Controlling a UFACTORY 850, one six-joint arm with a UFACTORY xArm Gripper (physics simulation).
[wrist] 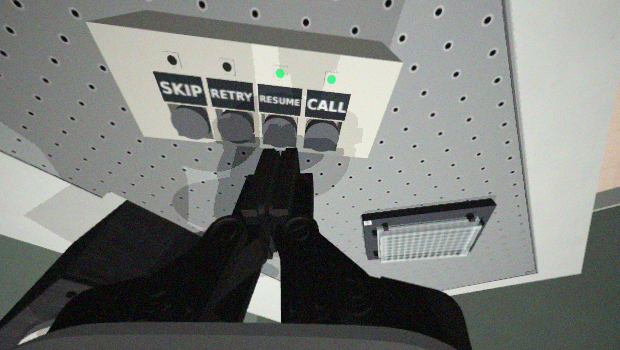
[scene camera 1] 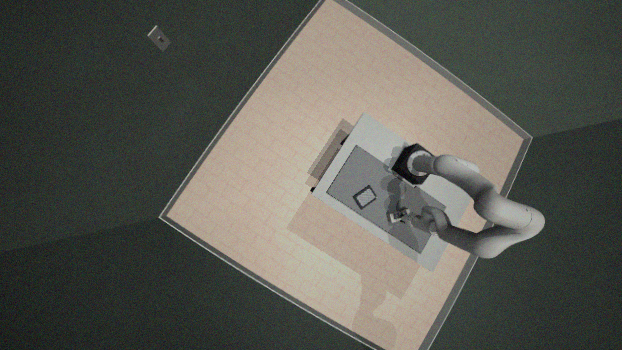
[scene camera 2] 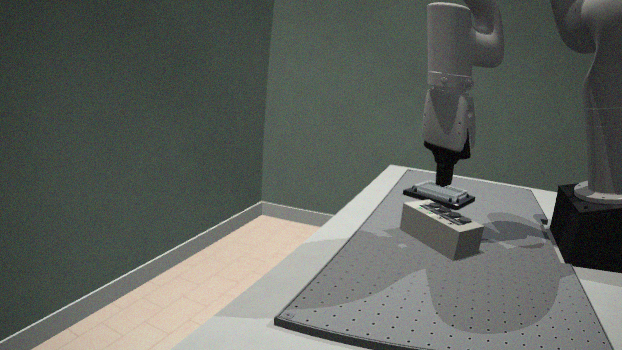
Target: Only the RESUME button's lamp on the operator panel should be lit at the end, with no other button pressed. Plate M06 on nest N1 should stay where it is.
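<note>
The operator panel (wrist: pixel 122 75) (scene camera 2: pixel 430 230) is a beige box with buttons SKIP (wrist: pixel 191 122), RETRY (wrist: pixel 236 126), RESUME (wrist: pixel 280 132) and CALL (wrist: pixel 322 136). In the wrist view the RESUME lamp (wrist: pixel 280 73) and the CALL lamp (wrist: pixel 331 79) are lit green; the SKIP lamp (wrist: pixel 172 60) and the RETRY lamp (wrist: pixel 227 66) are dark. My gripper (wrist: pixel 285 171) (scene camera 2: pixel 443 185) is shut and empty, above the panel, its tips appearing just below the RESUME button in the wrist view. A clear plate (wrist: pixel 427 242) (scene camera 2: pixel 440 191) (scene camera 1: pixel 365 197) sits on a dark nest (wrist: pixel 369 240). Their labels are unreadable.
The panel and nest stand on a grey perforated board (scene camera 2: pixel 350 310) (wrist: pixel 450 125) on a white table (scene camera 2: pixel 240 315). The arm's black base (scene camera 2: pixel 580 235) (scene camera 1: pixel 400 165) stands beside the board. The nest lies beyond the panel in the second scene view.
</note>
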